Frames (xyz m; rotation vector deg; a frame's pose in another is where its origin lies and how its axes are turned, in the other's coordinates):
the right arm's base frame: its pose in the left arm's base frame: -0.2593 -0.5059 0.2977 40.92 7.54 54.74
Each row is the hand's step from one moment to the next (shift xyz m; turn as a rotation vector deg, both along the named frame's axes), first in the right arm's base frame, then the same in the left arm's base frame.
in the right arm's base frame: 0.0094 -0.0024 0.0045 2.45 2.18 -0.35
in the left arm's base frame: 0.0090 0.0042 0.0039 -0.23 2.90 1.55
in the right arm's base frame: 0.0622 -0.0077 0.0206 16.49 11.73 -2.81
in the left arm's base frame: 0.0503 0.0356 0.0235 0.35 18.66 8.30
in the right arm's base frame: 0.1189 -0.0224 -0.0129 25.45 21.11 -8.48
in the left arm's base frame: 0.0804 0.0913 0.0002 -3.25 31.99 11.47
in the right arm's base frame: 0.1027 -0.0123 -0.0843 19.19 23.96 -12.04
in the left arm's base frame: 0.0349 0.1180 -0.0516 -10.36 29.91 9.23
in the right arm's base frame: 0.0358 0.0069 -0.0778 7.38 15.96 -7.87
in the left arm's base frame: -0.0152 0.0694 -0.0483 -10.02 15.62 5.18
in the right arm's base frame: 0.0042 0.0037 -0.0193 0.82 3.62 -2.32
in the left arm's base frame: -0.0079 0.0143 -0.0117 -2.99 3.14 0.60
